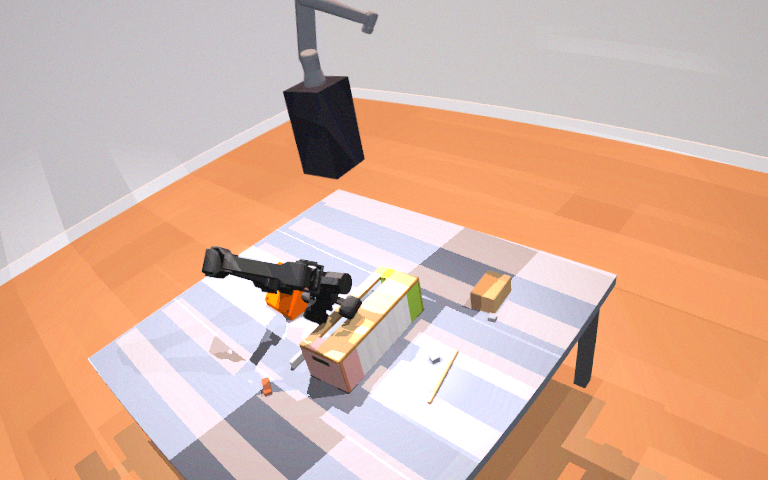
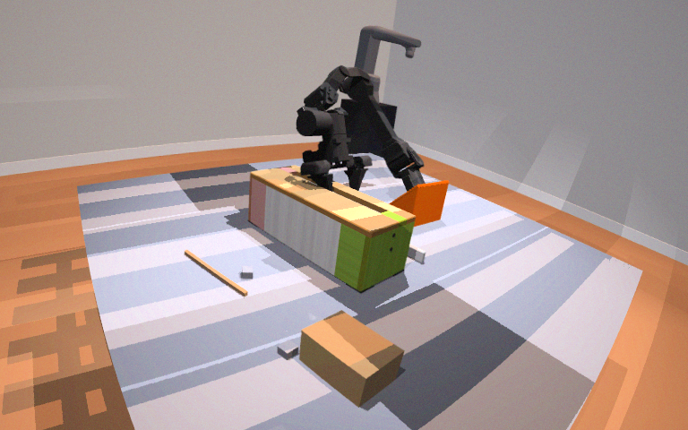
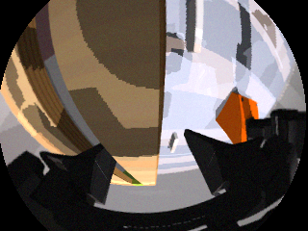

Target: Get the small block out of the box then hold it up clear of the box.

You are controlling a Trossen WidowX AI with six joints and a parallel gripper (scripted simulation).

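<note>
My gripper tip is now 50 mm short of the grey block and 30 mm to the right of it. Also, from my gripper tip: long wooden box (30 mm below, 30 mm ahead, 10 mm to the left); thin wooden stick (340 mm ahead, 90 mm below, 10 mm to the right); orange block (280 mm to the right, 90 mm behind, 80 mm below).
</note>
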